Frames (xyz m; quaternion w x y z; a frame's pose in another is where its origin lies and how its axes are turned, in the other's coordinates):
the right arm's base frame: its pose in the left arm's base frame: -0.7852 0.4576 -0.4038 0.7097 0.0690 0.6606 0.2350
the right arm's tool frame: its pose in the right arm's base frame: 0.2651 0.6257 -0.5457 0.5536 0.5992 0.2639 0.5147
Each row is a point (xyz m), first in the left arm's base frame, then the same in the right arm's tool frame.
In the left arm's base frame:
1: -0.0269 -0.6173 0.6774
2: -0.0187 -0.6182 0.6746
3: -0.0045 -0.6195 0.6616
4: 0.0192 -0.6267 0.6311
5: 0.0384 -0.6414 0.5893
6: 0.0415 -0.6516 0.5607
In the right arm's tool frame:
1: -1.3396 1.8570 -0.8508
2: -1.3399 1.8644 -0.8461
3: -1.3410 1.8751 -0.8301
4: -1.3487 1.8916 -0.7952
5: -1.3654 1.9019 -0.7511
6: -1.3780 1.8994 -0.7235

